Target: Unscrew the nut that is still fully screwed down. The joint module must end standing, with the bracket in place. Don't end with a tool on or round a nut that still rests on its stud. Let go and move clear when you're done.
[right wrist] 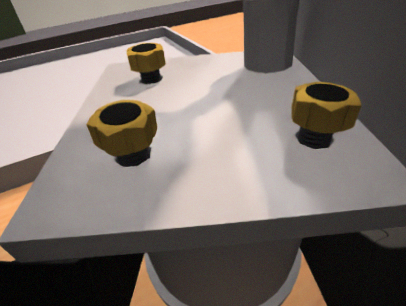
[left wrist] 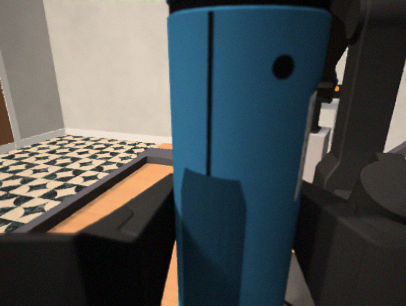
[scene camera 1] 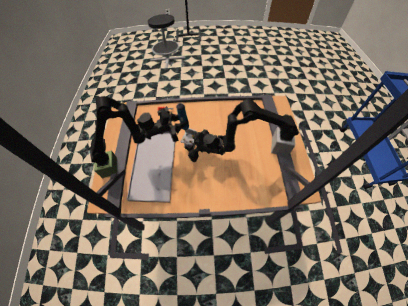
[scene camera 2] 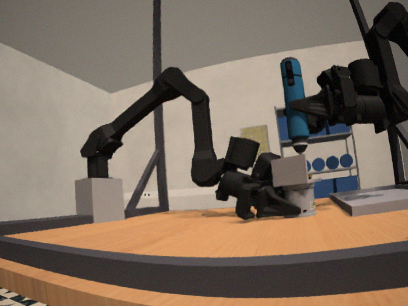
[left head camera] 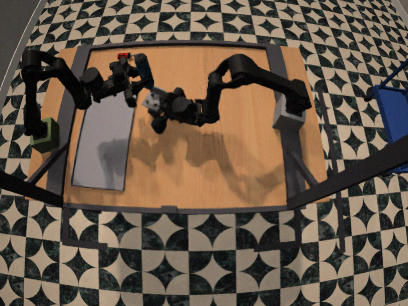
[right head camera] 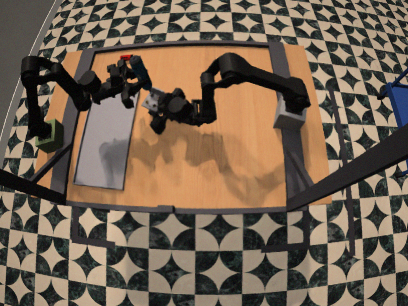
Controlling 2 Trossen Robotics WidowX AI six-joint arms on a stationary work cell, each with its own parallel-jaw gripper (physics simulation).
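Places are measured from the left arm's base along level axes (x right, y ahead, z up), in centimetres.
Where they show: left gripper, fingertip midpoint: (left wrist: 228,183) (scene camera 1: 187,118) (scene camera 2: 285,108) (left head camera: 151,73) (right head camera: 148,74); right gripper, fingertip midpoint: (scene camera 2: 307,208); left arm's base at its link origin: (scene camera 1: 102,160) (left head camera: 40,131) (right head camera: 45,132); right arm's base at its link origin: (scene camera 1: 286,135) (left head camera: 294,107) (right head camera: 294,105).
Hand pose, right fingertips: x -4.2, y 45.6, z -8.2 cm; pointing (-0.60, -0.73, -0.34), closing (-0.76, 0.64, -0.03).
Things, the pixels of their centre, and the offset from my right fingertips. "spot": a spot on its surface instead.
- joint module at the middle of its body: (right wrist: 218,182) (scene camera 2: 299,196) dy +1.2, dx +1.0, dz +2.4 cm
- grey bracket at the middle of its body: (right wrist: 211,24) (scene camera 2: 296,171) (left head camera: 153,97) (right head camera: 152,98) (scene camera 1: 188,136) dy +1.2, dx +1.0, dz +7.1 cm
- rear nut at the middle of its body: (right wrist: 145,57) dy -1.3, dx +1.3, dz +6.0 cm
- left nut at the middle of its body: (right wrist: 124,126) dy +1.5, dx +3.5, dz +6.0 cm
- right nut at the middle of its body: (right wrist: 323,106) dy +3.7, dx +0.7, dz +6.0 cm
- grey socket at a spot on its surface: (right wrist: 270,37) spot: dy +1.3, dx -0.9, dz +6.4 cm
- blue screwdriver at the middle of its body: (left wrist: 230,242) (scene camera 2: 296,115) (left head camera: 146,77) (right head camera: 143,78) (scene camera 1: 184,121) dy +0.3, dx -1.5, dz +17.2 cm
- shallow grey tray at the middle of its body: (scene camera 2: 382,195) (left head camera: 103,134) (right head camera: 105,135) (scene camera 1: 152,163) dy -20.7, dx +7.7, dz -0.5 cm
- small red object at the middle of its body: (left head camera: 127,55) (right head camera: 130,57) (scene camera 1: 165,109) dy -8.0, dx -28.9, dz +0.2 cm
The joint module (scene camera 2: 306,194) (right wrist: 222,265) stands upright on the table, with the grey bracket (scene camera 2: 290,171) (right wrist: 200,165) (left head camera: 149,103) on top. In the right wrist view a rear nut (right wrist: 146,59), a left nut (right wrist: 122,127) and a right nut (right wrist: 326,107) sit raised on black threads. The grey socket (right wrist: 270,37) stands at the fourth corner; any nut inside is hidden. My left gripper (scene camera 2: 301,111) (left wrist: 228,183) is shut on the blue screwdriver (scene camera 2: 295,95) (left head camera: 143,71) (left wrist: 240,110), held nearly upright. My right gripper (scene camera 2: 299,207) (right wrist: 223,282) is shut on the joint module low down.
A shallow grey tray (left head camera: 100,160) (scene camera 1: 150,180) lies at the left of the table, close to the joint module. A small red object (left head camera: 123,55) (right head camera: 126,57) (scene camera 1: 161,108) lies behind my left gripper. A dark frame edge (scene camera 2: 200,270) surrounds the table.
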